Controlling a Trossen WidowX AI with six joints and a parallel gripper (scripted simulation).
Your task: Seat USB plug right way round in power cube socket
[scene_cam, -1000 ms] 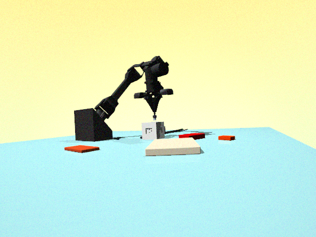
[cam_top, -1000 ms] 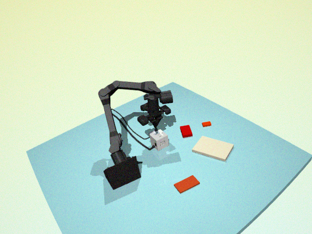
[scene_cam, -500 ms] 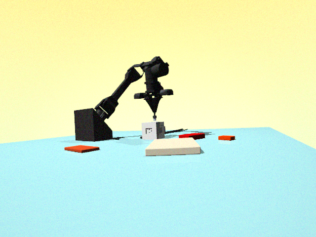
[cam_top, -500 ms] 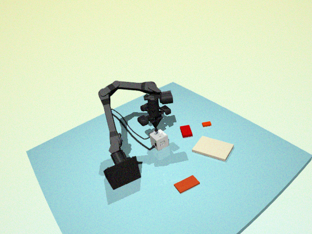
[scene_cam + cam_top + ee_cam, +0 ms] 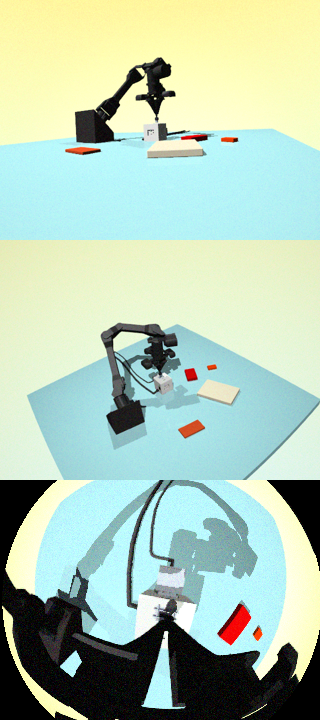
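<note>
My gripper tip is 20 mm above the USB plug. The rest, counted from my gripper tip: cream slab 280 mm to the right, 180 mm ahead, 110 mm below; then USB socket 50 mm below; then red block 180 mm ahead, 110 mm below, 50 mm to the right.
</note>
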